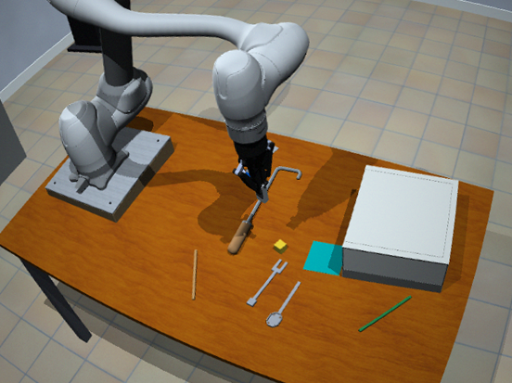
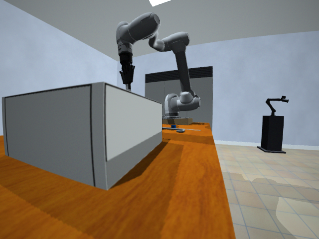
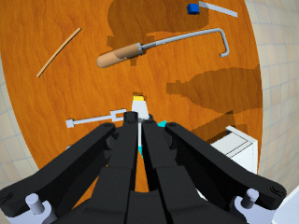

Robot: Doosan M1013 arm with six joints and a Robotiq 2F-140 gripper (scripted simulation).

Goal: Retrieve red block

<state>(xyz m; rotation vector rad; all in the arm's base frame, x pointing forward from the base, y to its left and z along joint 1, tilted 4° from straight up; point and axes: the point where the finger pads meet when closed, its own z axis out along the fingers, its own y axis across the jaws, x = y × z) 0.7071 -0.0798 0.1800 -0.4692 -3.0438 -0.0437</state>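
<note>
My gripper is now 2 cm short of the yellow cube, 1 cm to the right of it and 23 cm above it. From my hand the other things lie so: hook tool: 7 cm behind, 14 cm to the left, 23 cm below; then fork tool: 3 cm ahead, 11 cm to the right, 24 cm below; then teal square: 16 cm ahead, 3 cm to the left, 24 cm below.
</note>
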